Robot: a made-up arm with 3 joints.
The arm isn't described. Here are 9 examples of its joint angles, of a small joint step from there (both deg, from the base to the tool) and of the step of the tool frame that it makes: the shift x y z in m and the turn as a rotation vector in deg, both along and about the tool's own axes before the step.
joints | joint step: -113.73 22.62 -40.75 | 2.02 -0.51 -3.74
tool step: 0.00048 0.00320 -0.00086 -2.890 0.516 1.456
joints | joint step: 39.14 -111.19 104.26 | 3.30 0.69 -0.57
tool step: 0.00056 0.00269 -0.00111 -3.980 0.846 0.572
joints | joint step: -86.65 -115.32 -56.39 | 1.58 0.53 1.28
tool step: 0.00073 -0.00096 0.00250 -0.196 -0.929 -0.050
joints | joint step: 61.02 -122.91 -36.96 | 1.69 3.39 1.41
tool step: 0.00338 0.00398 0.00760 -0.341 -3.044 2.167
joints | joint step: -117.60 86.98 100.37 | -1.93 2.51 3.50
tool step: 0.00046 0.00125 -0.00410 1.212 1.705 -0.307
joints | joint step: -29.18 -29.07 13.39 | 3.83 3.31 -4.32
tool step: 0.00329 0.00791 -0.00382 -6.634 2.946 4.048
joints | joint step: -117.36 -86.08 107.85 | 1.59 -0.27 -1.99
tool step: -0.00013 -0.00021 0.00169 -3.458 -0.447 -0.299
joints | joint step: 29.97 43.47 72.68 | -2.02 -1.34 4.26
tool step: -0.00135 0.00163 0.00393 3.381 -2.130 0.267
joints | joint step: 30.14 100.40 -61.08 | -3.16 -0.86 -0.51
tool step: -0.00183 -0.00247 -0.00271 -3.284 2.119 0.030
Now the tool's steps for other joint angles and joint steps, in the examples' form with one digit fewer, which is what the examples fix.
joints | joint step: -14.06 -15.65 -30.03 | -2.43 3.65 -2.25
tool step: 0.0025 0.0015 0.0089 -2.06 -3.85 0.80
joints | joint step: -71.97 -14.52 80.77 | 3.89 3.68 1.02
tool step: 0.0013 -0.0038 -0.0116 -0.72 5.60 -2.16
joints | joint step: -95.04 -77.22 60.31 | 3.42 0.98 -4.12
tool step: 0.0007 0.0008 0.0010 -7.61 1.09 0.08
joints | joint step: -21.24 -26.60 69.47 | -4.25 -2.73 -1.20
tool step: -0.0019 0.0018 0.0097 1.41 -5.03 1.48
